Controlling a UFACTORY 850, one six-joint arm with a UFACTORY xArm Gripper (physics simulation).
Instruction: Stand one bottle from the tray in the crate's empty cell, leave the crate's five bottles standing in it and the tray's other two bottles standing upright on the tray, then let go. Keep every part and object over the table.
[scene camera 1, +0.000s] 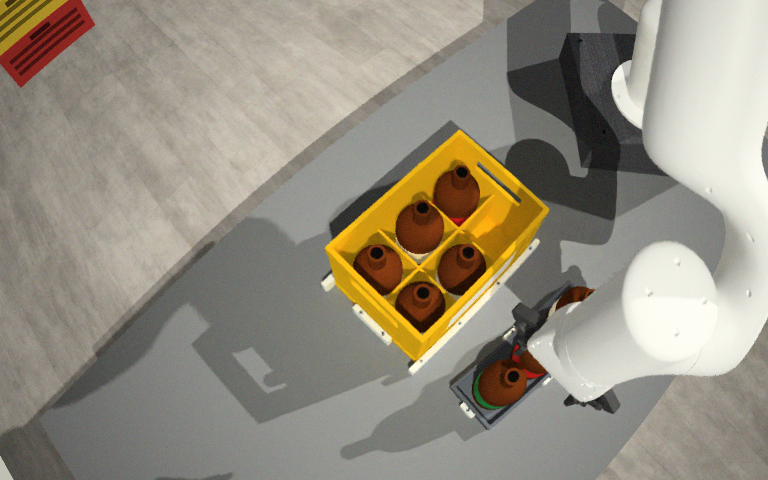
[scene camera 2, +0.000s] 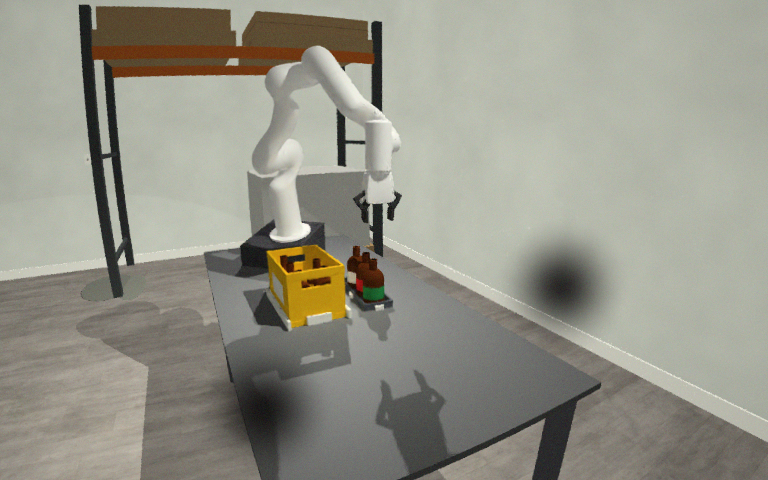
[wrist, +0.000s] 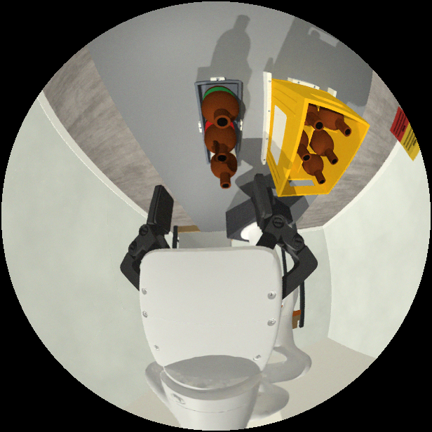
Labels:
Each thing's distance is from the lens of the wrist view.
my gripper (wrist: 208, 186): 13 cm
red-label bottle (wrist: 220, 141): 30 cm

